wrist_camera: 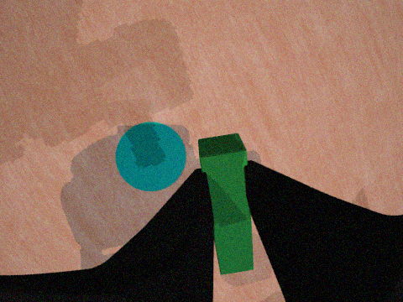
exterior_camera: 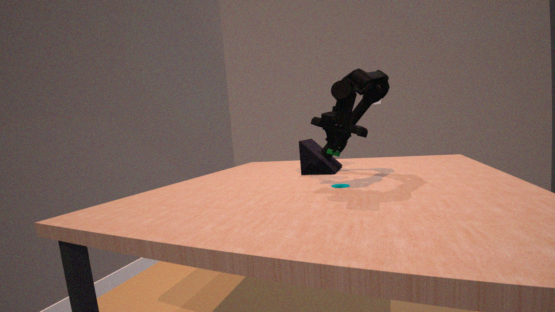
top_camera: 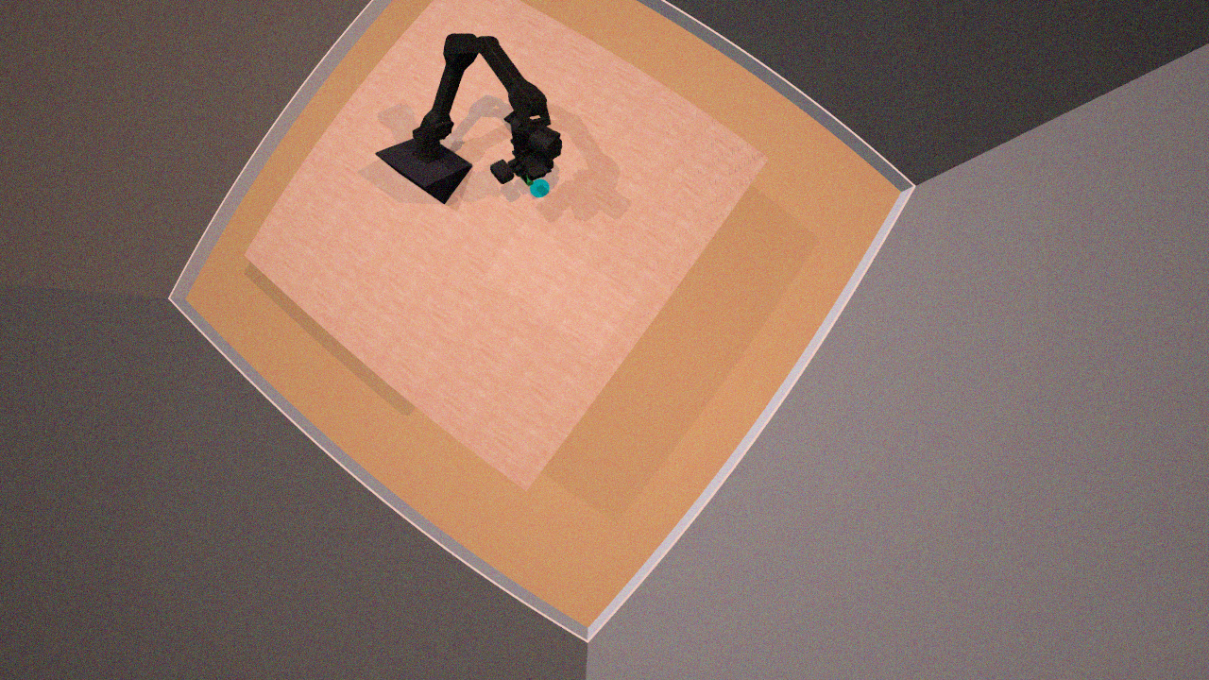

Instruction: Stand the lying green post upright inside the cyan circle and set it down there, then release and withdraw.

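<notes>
The cyan circle lies 120 mm below my gripper tip and 20 mm to the left of it. From my gripper tip the other things lie so: green post: 20 mm behind, 10 mm to the left, 10 mm below.
</notes>
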